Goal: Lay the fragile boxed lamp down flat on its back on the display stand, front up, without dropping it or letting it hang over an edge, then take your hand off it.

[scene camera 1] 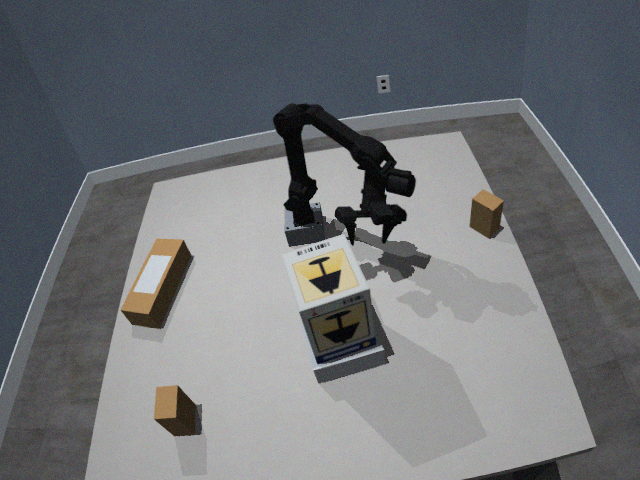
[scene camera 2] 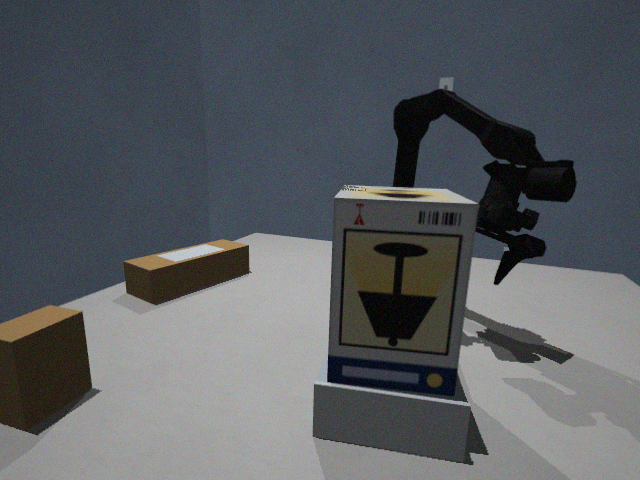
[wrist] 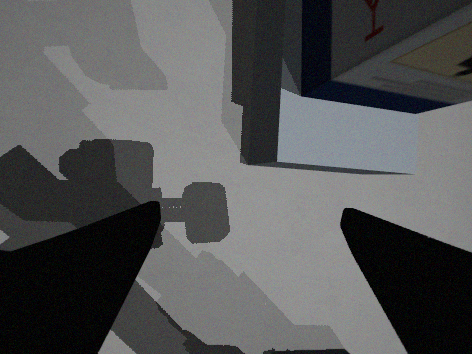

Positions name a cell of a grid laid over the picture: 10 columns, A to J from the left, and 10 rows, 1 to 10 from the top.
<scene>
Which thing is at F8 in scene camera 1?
A display stand.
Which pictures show my gripper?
Scene camera 1, scene camera 2 and the wrist view: all of them.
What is my gripper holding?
Nothing.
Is my gripper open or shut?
Open.
</scene>
